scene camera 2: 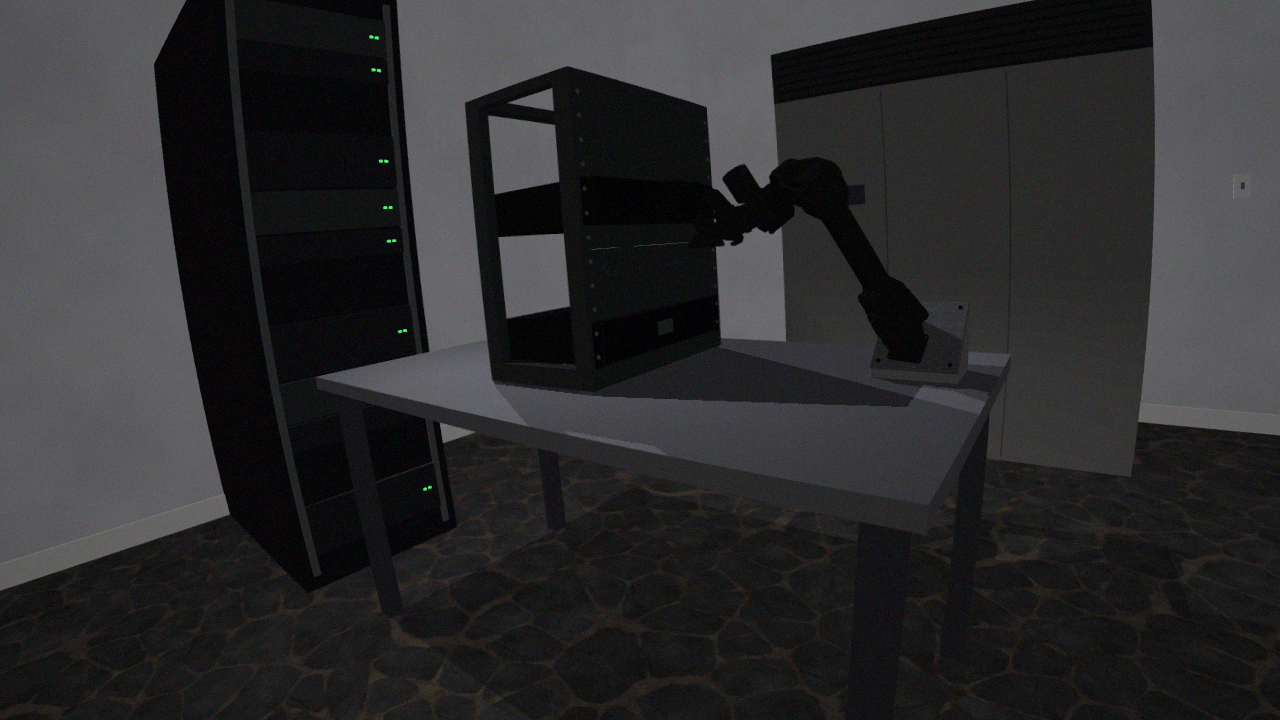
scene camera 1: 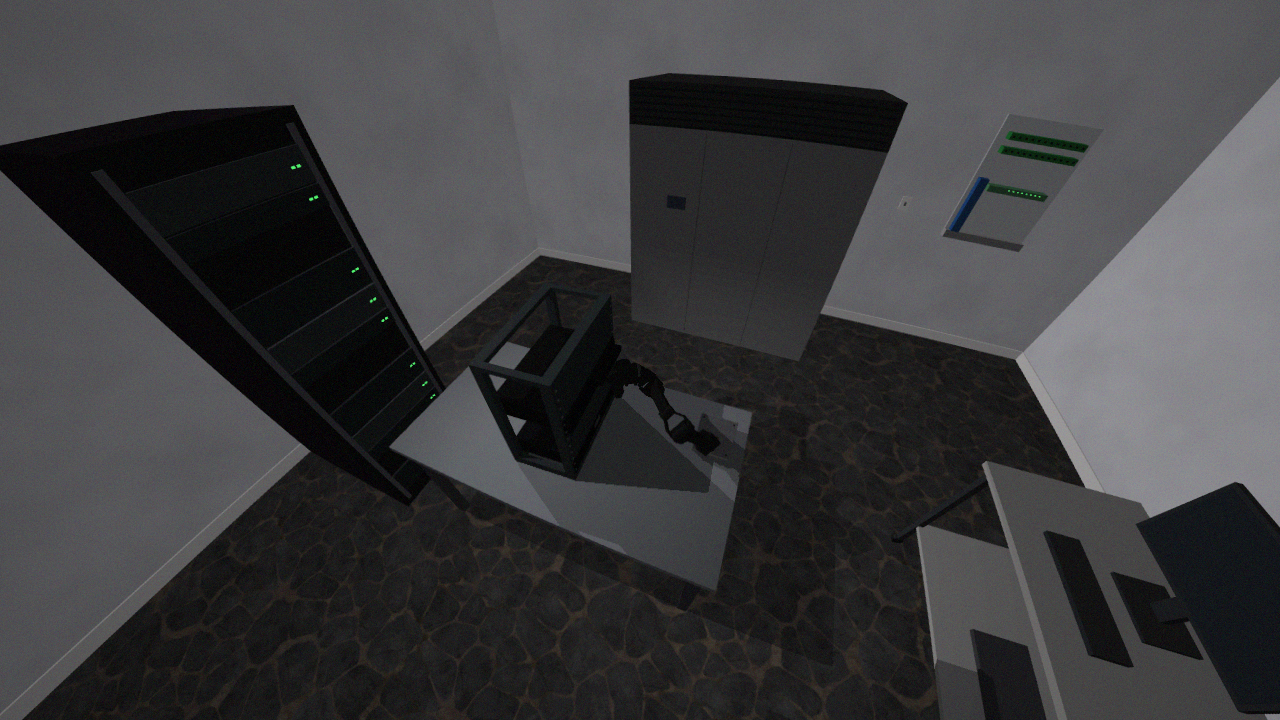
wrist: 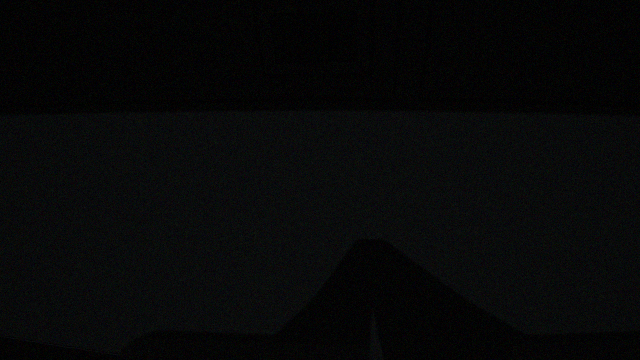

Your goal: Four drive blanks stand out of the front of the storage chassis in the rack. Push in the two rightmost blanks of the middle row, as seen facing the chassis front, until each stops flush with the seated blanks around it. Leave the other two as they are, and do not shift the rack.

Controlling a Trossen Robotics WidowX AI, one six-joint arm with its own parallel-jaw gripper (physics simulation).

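Where they show: gripper, fingertip midpoint: [scene camera 2: 688,246] [wrist: 369,252]; arm's base, link origin: [scene camera 2: 908,347] [scene camera 1: 709,441].
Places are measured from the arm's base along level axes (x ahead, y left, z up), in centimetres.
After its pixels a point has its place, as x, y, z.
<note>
The dark rack [scene camera 1: 510,374] @(59.2, 39.6, 54.7) [scene camera 2: 578,277] @(46.8, 38.5, 16.7) stands on the table. The black storage chassis [scene camera 2: 637,200] @(45.8, 22.3, 30.5) [wrist: 320,55] @(48.1, 3.8, 27.3) spans it at mid height; its front is too dark to tell single drive blanks or how far any stands out. My gripper [scene camera 2: 695,241] @(49.1, 2.9, 20.7) [wrist: 369,252] @(49.1, 2.9, 20.7) is shut and empty. In the scene camera 2 view it is at the right part of the rack front, near the chassis's lower edge. In the wrist view its dark fingertips show against the grey panel [wrist: 200,200] @(49.0, 8.3, 22.1) below the chassis; whether they touch anything cannot be told.
The arm's base plate [scene camera 2: 917,368] @(-2.8, 3.2, -3.2) sits on the table [scene camera 1: 644,537] @(10.1, 47.0, -5.5) [scene camera 2: 716,447] @(9.6, 49.6, -5.5) in front of the rack. A black unit [scene camera 2: 626,335] @(46.6, 27.4, 4.1) fills the rack's bottom. A tall server cabinet [scene camera 1: 116,210] [scene camera 2: 192,268] stands behind, and a grey cabinet [scene camera 1: 733,232] [scene camera 2: 939,223] stands beyond the table.
</note>
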